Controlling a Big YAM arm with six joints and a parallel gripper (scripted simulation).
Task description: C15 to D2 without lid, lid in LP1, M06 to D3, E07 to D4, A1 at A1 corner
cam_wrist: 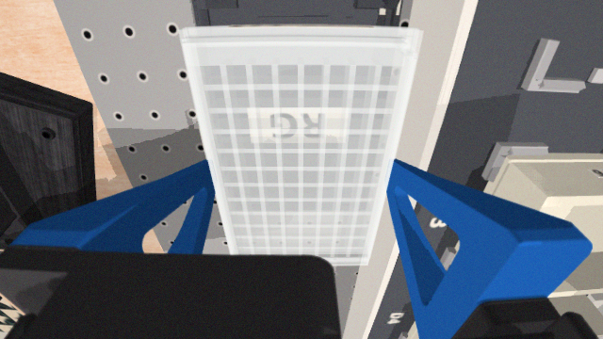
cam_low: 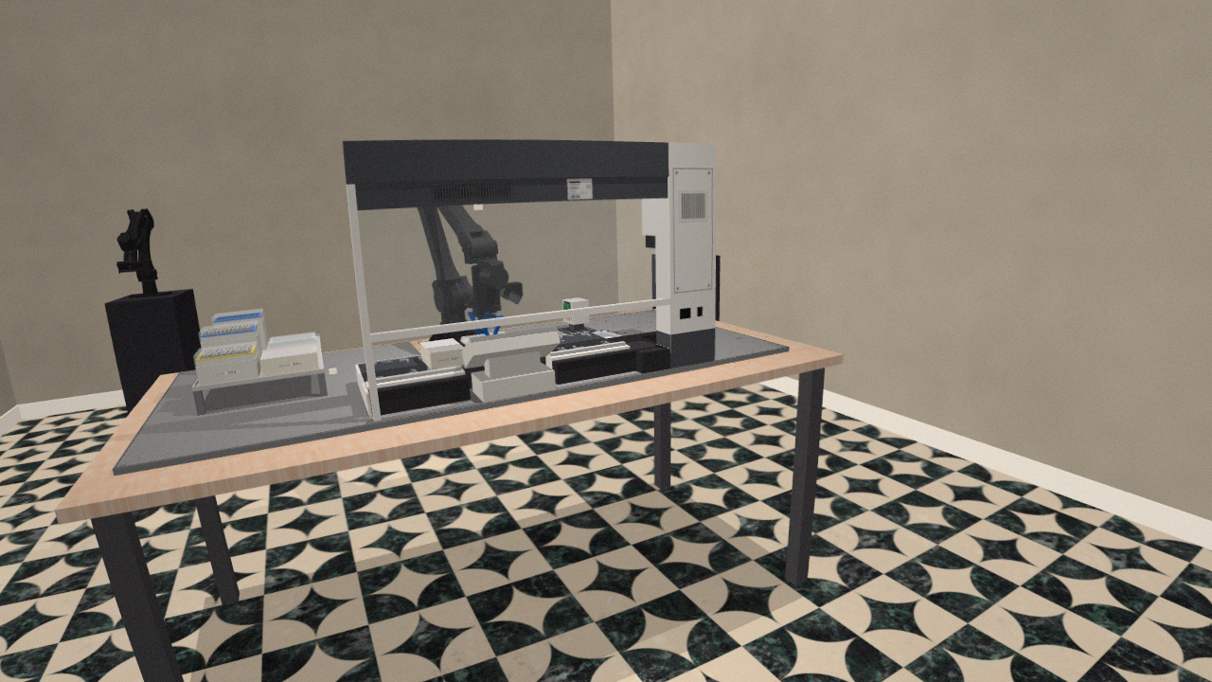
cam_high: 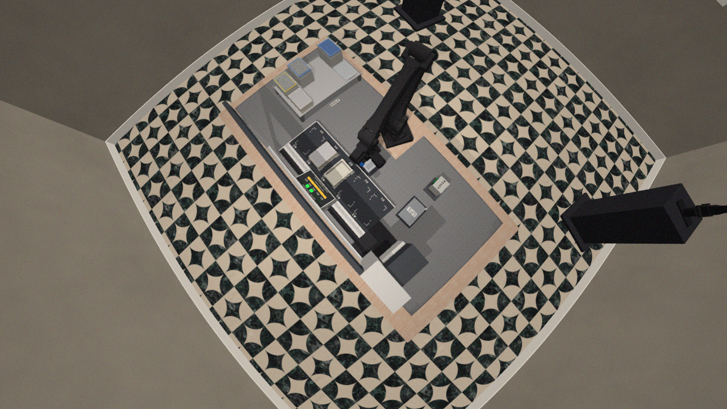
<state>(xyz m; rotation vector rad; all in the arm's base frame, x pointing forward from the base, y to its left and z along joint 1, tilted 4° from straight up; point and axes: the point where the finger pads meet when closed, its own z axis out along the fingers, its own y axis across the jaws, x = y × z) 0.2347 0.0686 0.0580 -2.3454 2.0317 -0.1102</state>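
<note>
The regrip nest RG is 60 mm below my hand. Round my hand: clear plate lid: 50 mm behind, 360 mm to the left, 50 mm below; then cream one-well reservoir: 170 mm ahead, 10 mm to the right; then dark lid park LP1: 50 mm behind, 360 mm to the left, 60 mm below.
</note>
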